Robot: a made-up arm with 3 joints. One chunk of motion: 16 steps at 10 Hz.
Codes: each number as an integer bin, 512 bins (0 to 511) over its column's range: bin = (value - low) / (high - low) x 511, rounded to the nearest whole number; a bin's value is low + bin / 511 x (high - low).
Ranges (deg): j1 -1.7..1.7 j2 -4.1..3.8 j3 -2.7..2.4
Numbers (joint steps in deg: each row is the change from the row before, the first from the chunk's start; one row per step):
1: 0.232 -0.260 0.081
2: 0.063 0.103 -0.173
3: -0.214 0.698 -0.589
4: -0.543 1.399 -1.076
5: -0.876 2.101 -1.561
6: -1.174 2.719 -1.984
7: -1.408 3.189 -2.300
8: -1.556 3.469 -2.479
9: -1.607 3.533 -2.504
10: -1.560 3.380 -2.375
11: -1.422 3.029 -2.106
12: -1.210 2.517 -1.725
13: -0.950 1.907 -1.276
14: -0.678 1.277 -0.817
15: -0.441 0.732 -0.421
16: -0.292 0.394 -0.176
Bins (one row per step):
1: 290 248 279
2: 265 272 253
3: 223 310 212
4: 174 356 163
5: 124 401 114
6: 79 441 72
7: 44 471 40
8: 22 490 22
9: 14 494 20
10: 21 484 33
11: 42 461 60
12: 74 428 98
13: 113 389 143
14: 154 348 189
15: 189 313 228
16: 212 291 253

